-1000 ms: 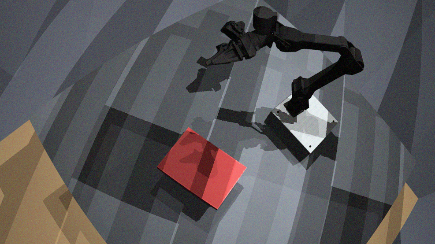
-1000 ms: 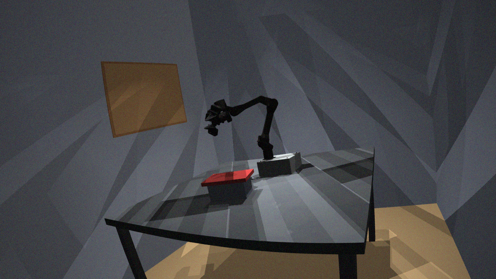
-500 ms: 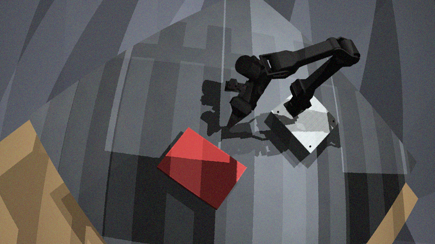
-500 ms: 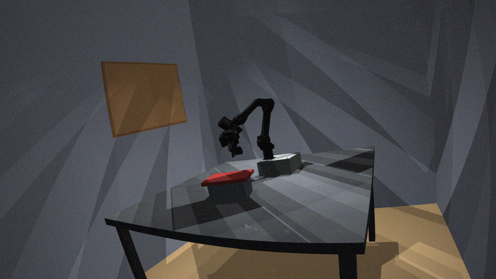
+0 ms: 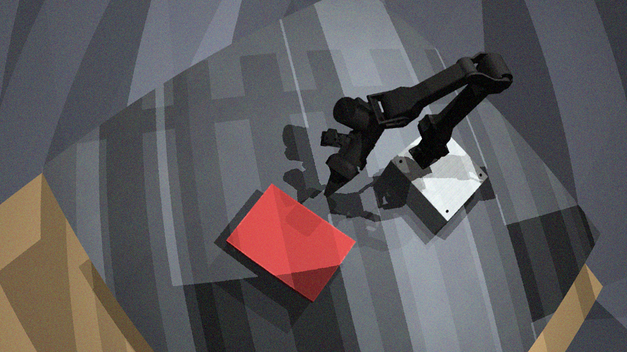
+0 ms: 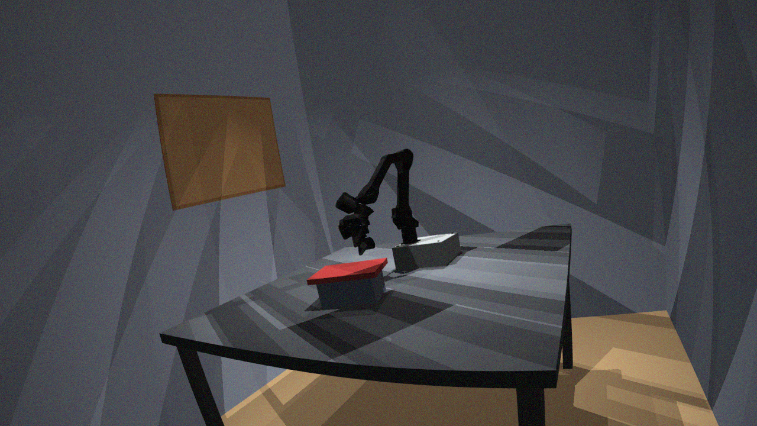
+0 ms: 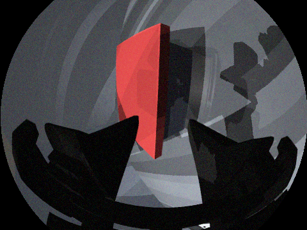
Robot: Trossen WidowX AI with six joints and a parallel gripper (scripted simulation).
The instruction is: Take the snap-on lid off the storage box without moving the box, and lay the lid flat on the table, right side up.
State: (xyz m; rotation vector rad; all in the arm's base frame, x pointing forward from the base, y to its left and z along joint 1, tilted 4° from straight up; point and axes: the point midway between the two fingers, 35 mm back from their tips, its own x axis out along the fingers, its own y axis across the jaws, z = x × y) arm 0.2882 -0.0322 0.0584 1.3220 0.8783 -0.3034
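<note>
Now: the red lid 120 mm ahead of my gripper tip, 50 mm to the left of it and 30 mm below it. From my gripper tip the other things lie so: storage box (120 mm ahead, 50 mm to the left, 80 mm below).
</note>
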